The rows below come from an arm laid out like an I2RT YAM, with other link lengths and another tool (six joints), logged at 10 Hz.
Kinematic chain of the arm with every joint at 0, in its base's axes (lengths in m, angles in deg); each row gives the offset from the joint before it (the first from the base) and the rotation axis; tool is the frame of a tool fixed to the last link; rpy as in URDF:
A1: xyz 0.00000 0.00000 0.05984 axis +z
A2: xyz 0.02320 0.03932 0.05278 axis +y
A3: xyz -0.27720 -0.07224 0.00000 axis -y
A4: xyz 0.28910 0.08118 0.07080 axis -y
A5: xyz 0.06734 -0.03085 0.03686 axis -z
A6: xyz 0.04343 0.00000 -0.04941 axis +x
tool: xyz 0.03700 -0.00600 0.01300 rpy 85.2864 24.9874 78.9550
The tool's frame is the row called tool.
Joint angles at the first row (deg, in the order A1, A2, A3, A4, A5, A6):
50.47 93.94 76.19 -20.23 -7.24 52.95
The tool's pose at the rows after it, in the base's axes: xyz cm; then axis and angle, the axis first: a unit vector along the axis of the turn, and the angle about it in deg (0 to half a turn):
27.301, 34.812, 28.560, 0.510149, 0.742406, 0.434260, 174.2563
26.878, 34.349, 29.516, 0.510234, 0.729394, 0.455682, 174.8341
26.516, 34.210, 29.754, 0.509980, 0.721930, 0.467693, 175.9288
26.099, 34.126, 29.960, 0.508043, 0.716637, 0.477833, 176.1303
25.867, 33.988, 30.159, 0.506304, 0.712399, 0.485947, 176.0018
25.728, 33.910, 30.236, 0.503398, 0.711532, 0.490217, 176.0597
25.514, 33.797, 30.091, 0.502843, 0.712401, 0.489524, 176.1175
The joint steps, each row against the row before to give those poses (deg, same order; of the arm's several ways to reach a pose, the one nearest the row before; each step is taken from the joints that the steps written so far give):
-0.46 -3.37 -2.07 3.26 -0.68 1.33
-0.01 -2.20 -1.45 2.10 -0.24 1.14
0.14 -1.15 -1.29 1.76 -0.66 1.12
0.39 -1.05 -1.15 1.49 0.21 0.50
0.18 -0.81 -0.84 1.11 0.27 0.14
0.05 -0.45 -0.50 0.59 -0.15 -0.10
0.13 -0.42 -0.63 0.11 0.01 -0.01

